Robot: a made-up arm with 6 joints. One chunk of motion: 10 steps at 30 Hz.
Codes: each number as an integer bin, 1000 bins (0 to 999) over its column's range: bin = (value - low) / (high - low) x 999, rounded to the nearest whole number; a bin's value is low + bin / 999 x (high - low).
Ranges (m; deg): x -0.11..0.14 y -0.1..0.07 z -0.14..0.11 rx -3..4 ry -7..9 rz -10..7
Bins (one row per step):
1: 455 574 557 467 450 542
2: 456 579 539 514 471 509
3: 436 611 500 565 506 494
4: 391 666 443 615 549 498
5: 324 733 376 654 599 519
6: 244 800 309 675 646 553
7: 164 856 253 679 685 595
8: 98 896 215 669 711 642
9: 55 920 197 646 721 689
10: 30 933 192 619 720 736
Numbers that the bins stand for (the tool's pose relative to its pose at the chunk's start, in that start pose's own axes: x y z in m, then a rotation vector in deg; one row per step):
1: 0.0039 -0.0023 -0.0006 0.27 0.21 -0.78
2: 0.0041 -0.0015 -0.0051 0.60 0.54 -1.34
3: -0.0009 0.0040 -0.0149 0.96 1.10 -1.59
4: -0.0122 0.0133 -0.0291 1.31 1.79 -1.53
5: -0.0289 0.0247 -0.0459 1.58 2.59 -1.17
6: -0.0489 0.0361 -0.0627 1.73 3.35 -0.59
7: -0.0690 0.0457 -0.0767 1.76 3.97 0.13
8: -0.0855 0.0525 -0.0862 1.69 4.39 0.92
9: -0.0962 0.0566 -0.0907 1.53 4.55 1.72
10: -0.1025 0.0588 -0.0920 1.34 4.53 2.52

